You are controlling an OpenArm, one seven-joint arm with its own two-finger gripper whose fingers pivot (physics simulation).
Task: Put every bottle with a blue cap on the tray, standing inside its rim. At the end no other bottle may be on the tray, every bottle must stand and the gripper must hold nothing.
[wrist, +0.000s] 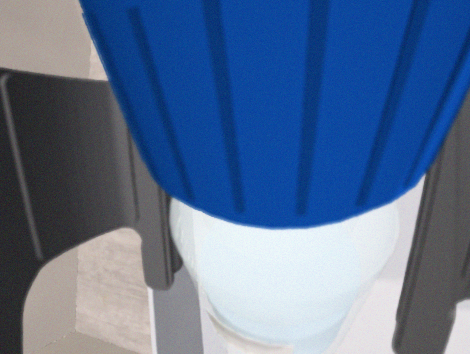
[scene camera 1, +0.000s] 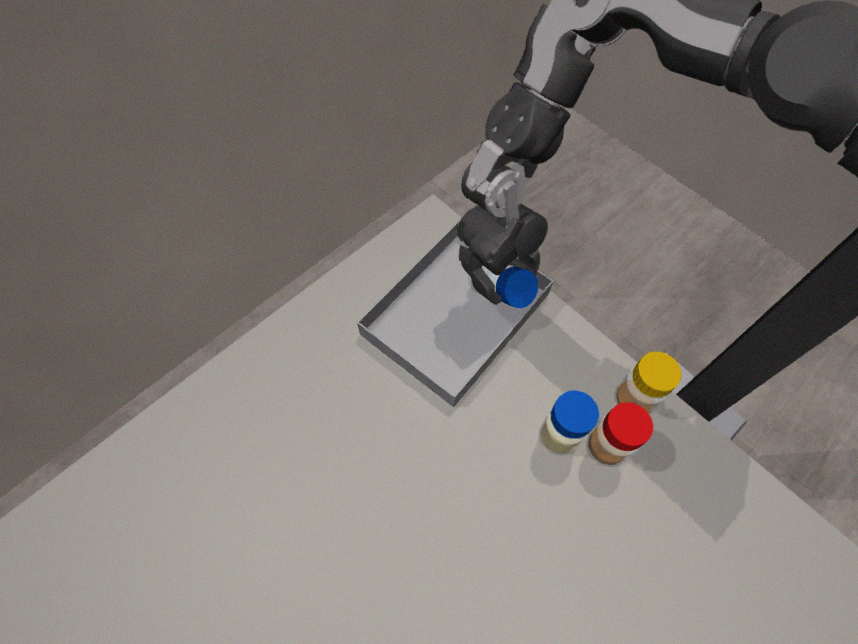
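A blue-capped bottle (scene camera 1: 517, 286) (wrist: 285, 125) is between the two fingers of my gripper (scene camera 1: 512, 285) (wrist: 279, 198), which is shut on it. They are over the right corner of the grey tray (scene camera 1: 405, 363) (wrist: 177, 320). In the wrist view the cap fills the upper middle and the pale body shows below it. The bottle's base is hidden, so I cannot tell whether it touches the tray. A second blue-capped bottle (scene camera 1: 571, 419) stands on the table, outside the tray, beside the red-capped bottle.
A red-capped bottle (scene camera 1: 623, 429) stands close to the right of the second blue-capped bottle. A yellow-capped bottle (scene camera 1: 652, 377) stands just behind them, near the table edge. A dark post (scene camera 1: 783, 332) rises beyond that edge. The tray has a low raised rim.
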